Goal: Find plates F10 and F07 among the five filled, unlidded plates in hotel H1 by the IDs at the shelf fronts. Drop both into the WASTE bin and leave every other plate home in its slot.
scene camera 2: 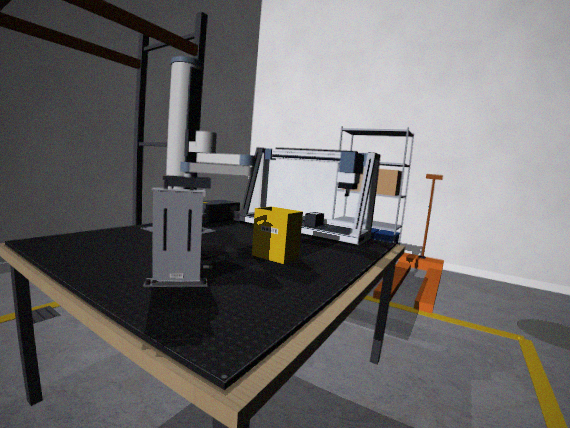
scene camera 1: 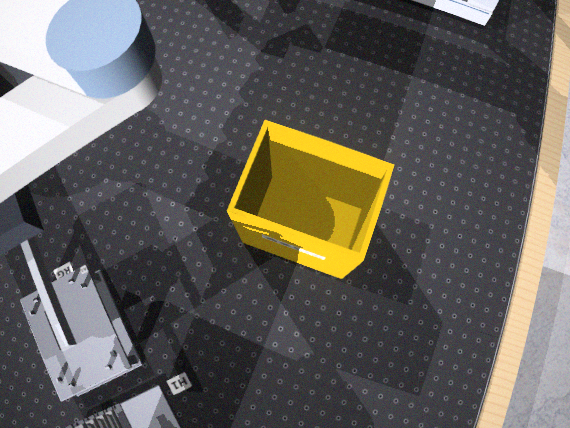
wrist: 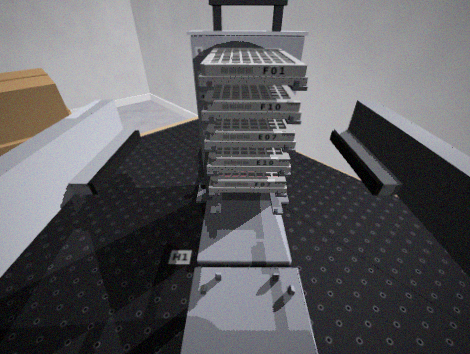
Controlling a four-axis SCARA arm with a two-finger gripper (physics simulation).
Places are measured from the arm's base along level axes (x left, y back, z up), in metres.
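Pixels of known places: gripper, between the fingertips: (scene camera 1: pixel 20 371) (wrist: pixel 235 119).
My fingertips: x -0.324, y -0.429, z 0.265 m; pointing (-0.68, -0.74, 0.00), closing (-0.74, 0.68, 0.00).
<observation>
Ahead of a thing's pixels: the offset from my fingertips to its middle. "spot": to the spot under its first point.
Hotel H1 {dy -0.121, dx -0.132, dz -0.092 m} (wrist: pixel 247 37) (scene camera 2: pixel 177 225) stands ahead in the wrist view with five plates stacked in it. From the top their fronts read F01 {dy -0.092, dx -0.104, dz +0.006 m} (wrist: pixel 252 70), F10 {dy -0.092, dx -0.104, dz -0.022 m} (wrist: pixel 252 106), E07 {dy -0.092, dx -0.104, dz -0.050 m} (wrist: pixel 250 136), E10 {dy -0.092, dx -0.104, dz -0.078 m} (wrist: pixel 247 162) and, faintly, F07 {dy -0.092, dx -0.104, dz -0.106 m} (wrist: pixel 245 184). All lie level in their slots. My gripper (wrist: pixel 235 119) is open with nothing between its fingers, which frame the stack left and right, on the near side of it. The yellow WASTE bin {dy -0.217, dx +0.298, dz -0.153 m} (scene camera 1: pixel 327 150) (scene camera 2: pixel 277 235) stands upright beside the hotel; no plate shows on its visible floor.
A grey pinned stand (wrist: pixel 245 320) (scene camera 1: pixel 87 325) marked RG lies in front of hotel H1. The H1 tag {dy -0.118, dx +0.006, dz -0.253 m} (wrist: pixel 180 257) (scene camera 1: pixel 179 383) is on the mat. A white gantry frame (scene camera 2: pixel 310 154) stands beyond the bin. The hotel has a dark top handle {spot: dy -0.146, dx -0.154, dz +0.059 m} (wrist: pixel 248 2).
</observation>
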